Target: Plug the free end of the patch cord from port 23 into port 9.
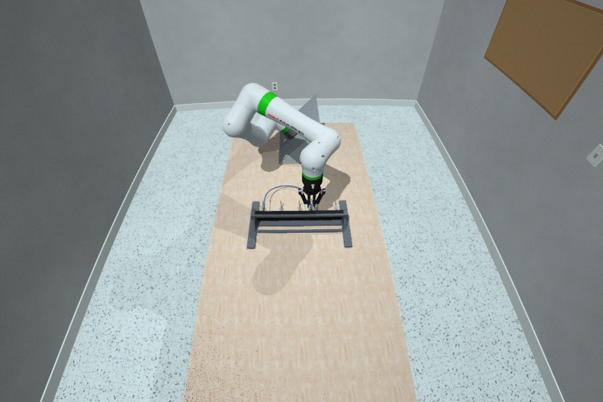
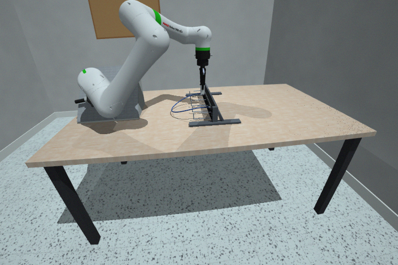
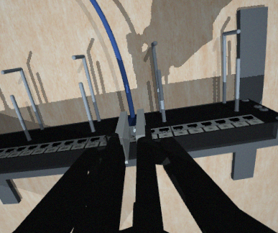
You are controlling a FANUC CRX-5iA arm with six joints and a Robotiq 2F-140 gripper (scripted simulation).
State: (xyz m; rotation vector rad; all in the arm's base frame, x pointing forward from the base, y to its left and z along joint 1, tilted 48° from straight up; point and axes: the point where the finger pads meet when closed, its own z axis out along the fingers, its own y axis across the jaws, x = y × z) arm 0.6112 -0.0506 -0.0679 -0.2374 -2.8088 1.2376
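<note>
My gripper is now 1 cm short of the free end and 3 cm above it.
</note>
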